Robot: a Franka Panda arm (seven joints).
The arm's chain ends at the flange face. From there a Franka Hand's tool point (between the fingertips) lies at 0.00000 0.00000 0.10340 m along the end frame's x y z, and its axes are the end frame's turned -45 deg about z.
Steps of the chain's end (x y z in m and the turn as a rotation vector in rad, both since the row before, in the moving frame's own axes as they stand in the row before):
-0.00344 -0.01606 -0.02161 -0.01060 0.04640 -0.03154
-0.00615 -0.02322 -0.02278 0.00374 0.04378 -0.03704
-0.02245 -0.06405 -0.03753 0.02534 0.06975 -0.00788
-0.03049 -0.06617 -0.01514 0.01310 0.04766 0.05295
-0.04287 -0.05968 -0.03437 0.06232 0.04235 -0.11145
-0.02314 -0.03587 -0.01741 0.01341 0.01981 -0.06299
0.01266 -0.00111 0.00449 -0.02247 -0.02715 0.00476
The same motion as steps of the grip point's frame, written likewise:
0.01161 -0.00966 -0.02173 -0.04031 0.02531 -0.03154
0.01560 -0.01791 -0.02288 -0.02831 0.03360 -0.03704
0.03637 -0.05795 -0.03781 -0.03140 0.06724 -0.00788
0.02960 -0.06571 -0.01527 -0.02444 0.04296 0.05295
0.01944 -0.07440 -0.03466 0.01412 0.07401 -0.11145
0.01144 -0.04134 -0.01744 -0.00453 0.02349 -0.06299
0.00611 0.00782 0.00443 0.00331 -0.03509 0.00476

